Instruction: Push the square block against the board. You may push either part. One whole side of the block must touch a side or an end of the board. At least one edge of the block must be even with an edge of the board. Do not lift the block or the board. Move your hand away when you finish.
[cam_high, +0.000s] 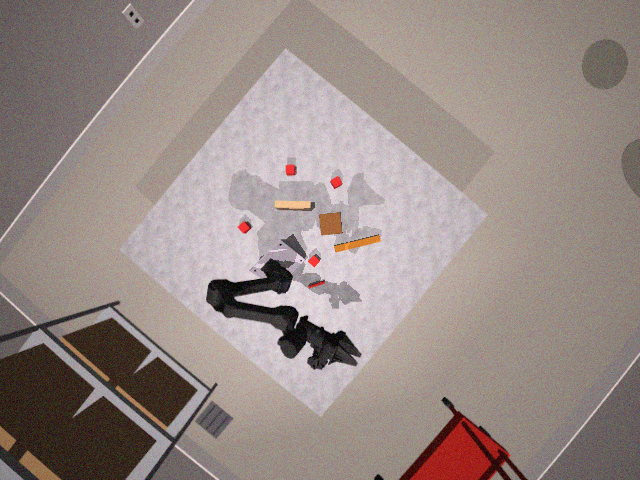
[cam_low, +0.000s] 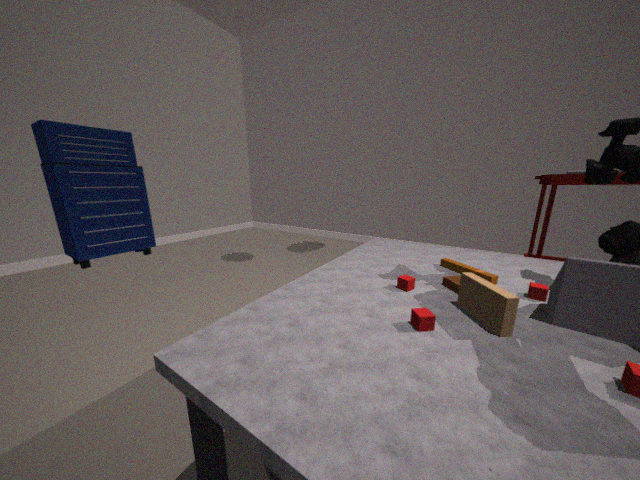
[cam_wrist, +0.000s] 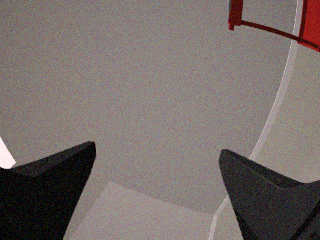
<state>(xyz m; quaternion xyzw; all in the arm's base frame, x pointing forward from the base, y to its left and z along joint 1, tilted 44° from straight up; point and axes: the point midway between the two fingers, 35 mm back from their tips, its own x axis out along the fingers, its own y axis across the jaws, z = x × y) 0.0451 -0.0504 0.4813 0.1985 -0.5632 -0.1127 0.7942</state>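
My gripper tip is 520 mm to the right of the tan board, 410 mm above it and 210 mm short of it. The rest, counted from my gripper tip: square block: 450 mm below, 340 mm to the left, 270 mm ahead; then thin red strip: 460 mm below, 190 mm to the left, 10 mm ahead; then orange bar: 450 mm below, 290 mm ahead, 180 mm to the left.
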